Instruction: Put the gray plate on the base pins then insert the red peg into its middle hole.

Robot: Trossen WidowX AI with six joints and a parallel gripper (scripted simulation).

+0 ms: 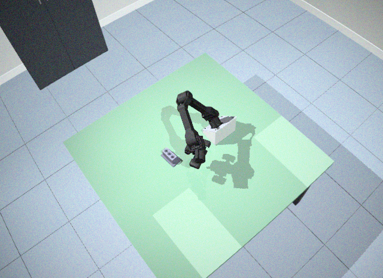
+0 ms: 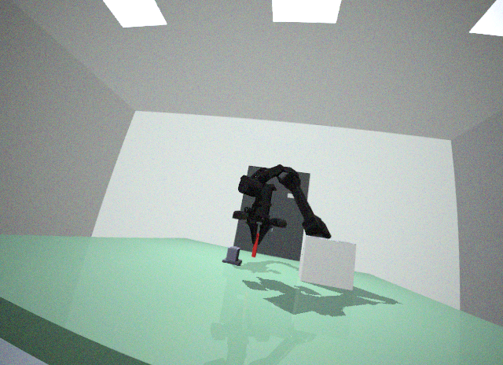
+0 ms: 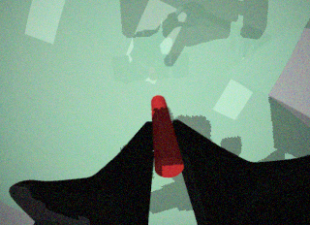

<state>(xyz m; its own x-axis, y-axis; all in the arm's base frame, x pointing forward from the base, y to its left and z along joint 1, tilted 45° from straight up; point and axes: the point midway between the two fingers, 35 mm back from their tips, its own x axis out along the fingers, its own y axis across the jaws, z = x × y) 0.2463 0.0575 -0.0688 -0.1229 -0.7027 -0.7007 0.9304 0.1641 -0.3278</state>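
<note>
Right now the gray plate is 90 mm ahead of my gripper tip, 190 mm to the right of it and 50 mm below it. From my gripper tip the other things lie so: red peg: right at my gripper tip.
</note>
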